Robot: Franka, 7 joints.
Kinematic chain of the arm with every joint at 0, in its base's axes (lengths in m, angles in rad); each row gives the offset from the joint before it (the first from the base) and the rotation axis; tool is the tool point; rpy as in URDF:
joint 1: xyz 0 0 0.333 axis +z
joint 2: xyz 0 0 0 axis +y
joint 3: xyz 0 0 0.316 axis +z
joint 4: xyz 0.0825 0 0 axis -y
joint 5: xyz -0.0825 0 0.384 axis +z
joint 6: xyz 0 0 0 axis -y
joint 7: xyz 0.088 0 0 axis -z
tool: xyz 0 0 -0.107 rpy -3.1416 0 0
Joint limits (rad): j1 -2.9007..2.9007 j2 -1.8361..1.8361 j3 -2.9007..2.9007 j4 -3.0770..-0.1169 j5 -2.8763..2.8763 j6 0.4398..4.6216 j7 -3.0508..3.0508
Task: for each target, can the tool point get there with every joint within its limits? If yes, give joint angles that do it. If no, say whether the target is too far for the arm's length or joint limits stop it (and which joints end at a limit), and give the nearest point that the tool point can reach.
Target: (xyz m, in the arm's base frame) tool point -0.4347 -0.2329 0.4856
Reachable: yes | joints 1.1771 -0.0244 2.1703 -2.1390 1.5459 1.0736 -0.7830
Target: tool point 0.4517 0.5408 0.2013
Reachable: yes | joints -1.6272 -1.5024 2.2494 -1.2559 -1.8375 1.0589 -2.3324
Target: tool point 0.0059 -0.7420 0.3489
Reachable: yes | joints -2.1970 1.0283 0.8329 -1.1962 0.9625 1.7030 -1.7631
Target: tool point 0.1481 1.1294 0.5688
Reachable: no: too far | nearest point 0.1092 0.8330 0.5069 | short by 0.305 m
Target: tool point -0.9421 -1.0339 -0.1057
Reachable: no: too far | nearest point -0.5513 -0.6051 0.0763 | short by 0.608 m
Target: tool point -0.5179 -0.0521 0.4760
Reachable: yes | joints -2.0253 0.8053 -1.6318 -1.6509 -2.1439 4.2402 -0.8908
